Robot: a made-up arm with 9 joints. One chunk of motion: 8 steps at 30 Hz.
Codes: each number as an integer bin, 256 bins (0 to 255) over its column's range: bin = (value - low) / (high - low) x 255, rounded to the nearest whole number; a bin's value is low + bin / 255 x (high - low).
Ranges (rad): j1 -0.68..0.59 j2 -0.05..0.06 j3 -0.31..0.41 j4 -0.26..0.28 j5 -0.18..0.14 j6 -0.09..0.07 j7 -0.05..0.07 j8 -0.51..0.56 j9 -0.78..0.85
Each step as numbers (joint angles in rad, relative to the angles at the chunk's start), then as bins.
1 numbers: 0.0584 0.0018 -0.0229 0.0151 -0.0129 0.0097 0.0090 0.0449 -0.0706
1 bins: 148 120 102 130 133 159 125 132 111
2 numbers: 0.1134 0.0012 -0.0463 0.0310 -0.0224 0.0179 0.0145 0.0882 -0.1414
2 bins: 159 119 93 137 126 172 137 143 100
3 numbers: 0.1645 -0.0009 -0.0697 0.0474 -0.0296 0.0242 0.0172 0.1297 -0.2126
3 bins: 170 114 85 145 120 182 143 152 89
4 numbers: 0.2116 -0.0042 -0.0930 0.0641 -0.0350 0.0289 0.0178 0.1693 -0.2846
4 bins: 179 106 77 153 116 189 144 162 78
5 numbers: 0.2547 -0.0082 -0.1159 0.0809 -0.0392 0.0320 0.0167 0.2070 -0.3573
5 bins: 188 97 69 161 112 194 142 171 66
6 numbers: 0.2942 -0.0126 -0.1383 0.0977 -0.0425 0.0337 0.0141 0.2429 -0.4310
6 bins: 196 87 61 169 110 197 136 179 55
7 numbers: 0.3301 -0.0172 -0.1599 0.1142 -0.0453 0.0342 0.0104 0.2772 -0.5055
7 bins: 203 76 53 177 107 198 128 188 43
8 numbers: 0.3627 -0.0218 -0.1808 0.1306 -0.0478 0.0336 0.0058 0.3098 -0.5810
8 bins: 209 65 46 184 105 197 119 195 31
